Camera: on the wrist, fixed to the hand. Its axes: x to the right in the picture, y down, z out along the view.
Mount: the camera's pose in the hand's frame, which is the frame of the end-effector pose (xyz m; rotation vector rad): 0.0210 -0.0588 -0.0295 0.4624 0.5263 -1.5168
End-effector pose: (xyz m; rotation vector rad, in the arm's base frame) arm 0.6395 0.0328 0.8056 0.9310 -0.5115 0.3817
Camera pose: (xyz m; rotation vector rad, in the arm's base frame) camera 0.6946 0.0272 0.7643 1.3386 0.8365 -0.6682
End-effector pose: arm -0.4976 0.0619 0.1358 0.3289 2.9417 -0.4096
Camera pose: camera -0.5353 0.0192 0.1749 1.4376 -1.9244 0.8502
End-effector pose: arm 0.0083 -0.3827 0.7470 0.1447 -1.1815 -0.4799
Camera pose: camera 0.0247 -0.4483 0.7327 1.5296 -0.4424 -1.3548
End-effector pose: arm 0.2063 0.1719 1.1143 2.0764 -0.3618 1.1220
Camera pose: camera 0.2330 0.2356 1.1138 1.5394 1.5764 0.6632
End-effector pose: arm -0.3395 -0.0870 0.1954 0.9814 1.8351 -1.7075
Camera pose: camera -0.3929 -0.0529 0.2230 0.0455 -1.4792 1.4987
